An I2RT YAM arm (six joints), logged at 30 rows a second.
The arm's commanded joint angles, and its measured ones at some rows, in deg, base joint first. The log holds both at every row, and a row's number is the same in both.
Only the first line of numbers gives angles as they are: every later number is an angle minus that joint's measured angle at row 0.
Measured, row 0:
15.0, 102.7, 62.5, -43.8, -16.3, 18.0
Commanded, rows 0 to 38:
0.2, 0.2, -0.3, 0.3, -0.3, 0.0
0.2, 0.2, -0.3, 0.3, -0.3, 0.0
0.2, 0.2, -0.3, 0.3, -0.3, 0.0
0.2, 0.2, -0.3, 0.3, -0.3, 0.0
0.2, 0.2, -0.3, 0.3, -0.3, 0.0
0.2, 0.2, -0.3, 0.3, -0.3, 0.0
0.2, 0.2, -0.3, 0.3, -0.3, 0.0
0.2, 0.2, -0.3, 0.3, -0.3, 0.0
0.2, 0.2, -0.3, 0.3, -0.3, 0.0
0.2, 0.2, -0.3, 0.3, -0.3, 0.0
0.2, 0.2, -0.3, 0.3, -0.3, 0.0
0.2, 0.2, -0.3, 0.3, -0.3, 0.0
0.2, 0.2, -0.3, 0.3, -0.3, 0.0
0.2, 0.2, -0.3, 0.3, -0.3, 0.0
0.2, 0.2, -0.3, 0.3, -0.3, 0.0
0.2, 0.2, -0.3, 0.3, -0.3, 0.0
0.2, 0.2, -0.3, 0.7, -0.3, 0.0
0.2, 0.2, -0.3, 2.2, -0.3, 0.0
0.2, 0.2, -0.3, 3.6, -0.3, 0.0
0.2, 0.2, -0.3, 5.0, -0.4, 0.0
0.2, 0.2, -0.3, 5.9, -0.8, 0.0
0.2, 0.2, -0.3, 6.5, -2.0, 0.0
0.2, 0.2, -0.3, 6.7, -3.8, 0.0
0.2, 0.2, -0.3, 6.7, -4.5, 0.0
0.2, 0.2, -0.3, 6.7, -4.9, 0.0
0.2, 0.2, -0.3, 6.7, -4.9, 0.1
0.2, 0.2, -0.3, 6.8, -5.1, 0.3
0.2, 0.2, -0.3, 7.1, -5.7, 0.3
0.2, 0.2, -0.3, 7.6, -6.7, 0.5
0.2, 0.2, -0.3, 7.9, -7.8, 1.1
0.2, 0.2, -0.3, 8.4, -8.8, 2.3
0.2, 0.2, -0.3, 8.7, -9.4, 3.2
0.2, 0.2, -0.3, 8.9, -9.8, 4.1
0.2, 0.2, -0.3, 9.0, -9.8, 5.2
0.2, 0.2, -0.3, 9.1, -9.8, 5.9
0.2, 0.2, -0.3, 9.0, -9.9, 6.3
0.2, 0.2, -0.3, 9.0, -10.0, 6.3
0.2, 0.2, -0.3, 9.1, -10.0, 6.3
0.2, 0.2, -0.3, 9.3, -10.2, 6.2
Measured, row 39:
0.0, 0.0, 0.0, 8.7, -8.0, 4.4
